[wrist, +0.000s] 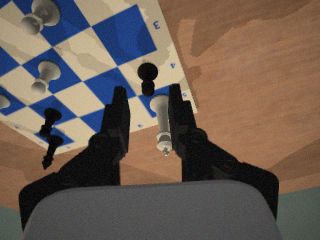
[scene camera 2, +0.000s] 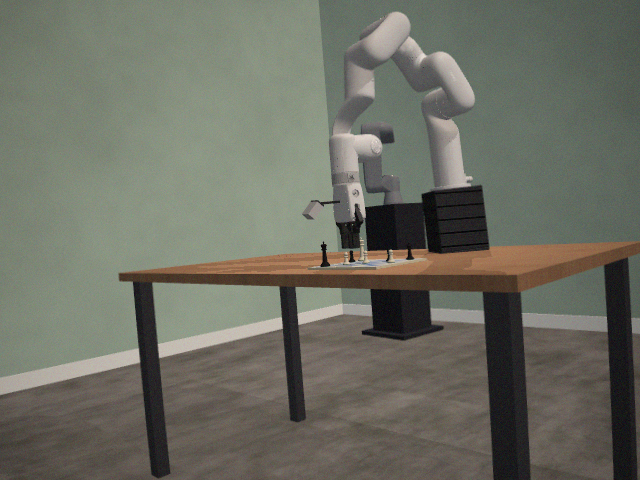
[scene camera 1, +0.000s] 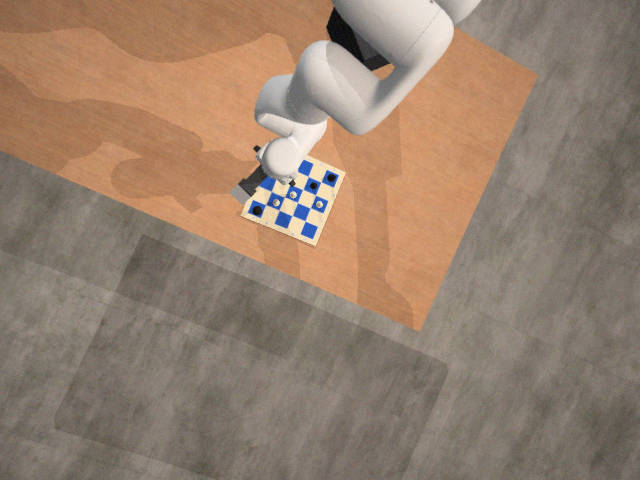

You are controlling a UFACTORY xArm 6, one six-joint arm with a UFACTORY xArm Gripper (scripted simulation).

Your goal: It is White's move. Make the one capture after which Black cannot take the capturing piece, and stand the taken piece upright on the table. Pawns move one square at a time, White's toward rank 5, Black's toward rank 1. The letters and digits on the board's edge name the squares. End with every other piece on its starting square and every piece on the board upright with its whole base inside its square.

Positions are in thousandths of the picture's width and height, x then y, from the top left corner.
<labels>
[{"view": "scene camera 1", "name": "gripper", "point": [426,351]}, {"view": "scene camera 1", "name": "blue-and-cream chessboard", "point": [468,453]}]
</labels>
